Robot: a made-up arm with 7 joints. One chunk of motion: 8 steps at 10 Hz.
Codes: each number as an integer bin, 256 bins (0 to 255) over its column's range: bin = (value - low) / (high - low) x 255, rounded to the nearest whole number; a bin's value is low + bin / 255 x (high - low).
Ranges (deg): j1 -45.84..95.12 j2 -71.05..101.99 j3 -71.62..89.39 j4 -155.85..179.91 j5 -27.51..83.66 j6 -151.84..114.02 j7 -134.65..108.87
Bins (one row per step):
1: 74 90 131 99 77 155 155
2: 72 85 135 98 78 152 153
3: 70 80 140 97 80 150 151
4: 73 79 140 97 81 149 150
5: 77 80 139 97 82 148 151
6: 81 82 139 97 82 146 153
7: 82 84 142 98 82 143 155
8: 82 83 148 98 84 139 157
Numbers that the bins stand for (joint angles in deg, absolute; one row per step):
1: -4.93 -9.98 11.09 -25.50 6.06 9.76 13.37
2: -6.04 -13.37 13.62 -26.81 6.49 6.63 11.46
3: -7.15 -16.76 16.78 -28.13 7.37 4.55 9.55
4: -5.49 -17.44 16.78 -28.13 7.80 3.51 8.60
5: -3.28 -16.76 16.15 -28.13 8.24 2.46 9.55
6: -1.06 -15.41 16.15 -28.13 8.24 0.38 11.46
7: -0.51 -14.05 18.04 -26.81 8.24 -2.75 13.37
8: -0.51 -14.73 21.83 -26.81 9.11 -6.92 15.28

